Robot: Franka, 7 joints.
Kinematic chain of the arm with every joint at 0, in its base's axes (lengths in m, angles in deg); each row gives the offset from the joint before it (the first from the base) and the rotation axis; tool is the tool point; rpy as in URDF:
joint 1: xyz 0 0 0.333 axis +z
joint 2: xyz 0 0 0 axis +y
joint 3: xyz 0 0 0.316 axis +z
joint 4: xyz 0.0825 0 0 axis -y
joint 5: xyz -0.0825 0 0.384 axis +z
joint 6: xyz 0 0 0 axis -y
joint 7: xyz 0.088 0 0 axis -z
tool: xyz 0 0 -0.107 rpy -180 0 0
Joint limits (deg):
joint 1: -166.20..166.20
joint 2: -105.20..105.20
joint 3: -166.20..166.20
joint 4: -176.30..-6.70
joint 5: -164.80..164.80
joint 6: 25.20..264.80
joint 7: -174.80..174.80
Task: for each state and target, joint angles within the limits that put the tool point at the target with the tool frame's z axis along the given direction. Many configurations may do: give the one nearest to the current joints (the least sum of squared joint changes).
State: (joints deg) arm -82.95 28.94 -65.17 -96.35 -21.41 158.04 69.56
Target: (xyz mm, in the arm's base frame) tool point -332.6 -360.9 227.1 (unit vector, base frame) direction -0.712 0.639 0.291
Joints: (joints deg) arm -51.50 64.81 -69.95 -129.70 -48.01 113.95 69.56
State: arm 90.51 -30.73 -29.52 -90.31 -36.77 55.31 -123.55
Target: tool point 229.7 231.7 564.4 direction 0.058 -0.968 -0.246
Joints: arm 92.12 -23.31 -23.55 -123.28 -49.03 33.31 -123.55
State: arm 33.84 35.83 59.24 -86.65 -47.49 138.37 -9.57
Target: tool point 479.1 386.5 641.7 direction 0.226 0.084 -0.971
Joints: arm 1.44 9.95 43.08 -81.13 -12.41 101.21 -9.57
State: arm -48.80 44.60 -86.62 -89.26 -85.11 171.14 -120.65
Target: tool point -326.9 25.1 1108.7 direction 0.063 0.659 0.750
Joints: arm -90.93 13.58 -117.99 -44.35 -102.09 130.26 -120.65
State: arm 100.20 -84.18 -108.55 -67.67 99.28 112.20 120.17
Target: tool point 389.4 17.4 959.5 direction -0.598 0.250 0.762
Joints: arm 108.37 -50.64 -51.06 -81.76 97.57 100.38 120.17
